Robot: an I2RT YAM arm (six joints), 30 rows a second.
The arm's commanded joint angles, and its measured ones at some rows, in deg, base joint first. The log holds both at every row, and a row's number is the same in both.
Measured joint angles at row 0:
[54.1 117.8 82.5 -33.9 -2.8 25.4]
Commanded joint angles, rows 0 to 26:
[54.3 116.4 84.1 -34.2 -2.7 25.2]
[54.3 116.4 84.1 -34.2 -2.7 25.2]
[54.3 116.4 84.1 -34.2 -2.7 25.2]
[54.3 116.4 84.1 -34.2 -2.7 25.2]
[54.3 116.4 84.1 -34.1 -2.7 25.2]
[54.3 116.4 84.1 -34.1 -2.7 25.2]
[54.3 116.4 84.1 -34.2 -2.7 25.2]
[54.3 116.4 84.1 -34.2 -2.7 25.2]
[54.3 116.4 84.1 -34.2 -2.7 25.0]
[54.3 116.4 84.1 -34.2 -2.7 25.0]
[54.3 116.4 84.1 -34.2 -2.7 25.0]
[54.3 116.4 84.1 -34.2 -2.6 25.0]
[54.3 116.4 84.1 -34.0 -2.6 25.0]
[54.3 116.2 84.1 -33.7 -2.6 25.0]
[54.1 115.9 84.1 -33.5 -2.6 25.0]
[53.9 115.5 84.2 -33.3 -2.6 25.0]
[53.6 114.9 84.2 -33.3 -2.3 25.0]
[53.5 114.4 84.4 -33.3 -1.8 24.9]
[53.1 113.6 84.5 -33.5 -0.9 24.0]
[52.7 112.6 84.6 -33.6 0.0 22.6]
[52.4 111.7 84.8 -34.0 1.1 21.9]
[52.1 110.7 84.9 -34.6 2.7 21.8]
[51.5 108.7 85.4 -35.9 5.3 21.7]
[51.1 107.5 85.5 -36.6 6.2 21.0]
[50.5 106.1 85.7 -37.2 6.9 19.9]
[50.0 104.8 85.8 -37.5 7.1 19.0]
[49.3 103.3 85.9 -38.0 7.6 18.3]
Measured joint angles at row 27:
[51.3 110.4 82.6 -37.6 3.2 21.6]
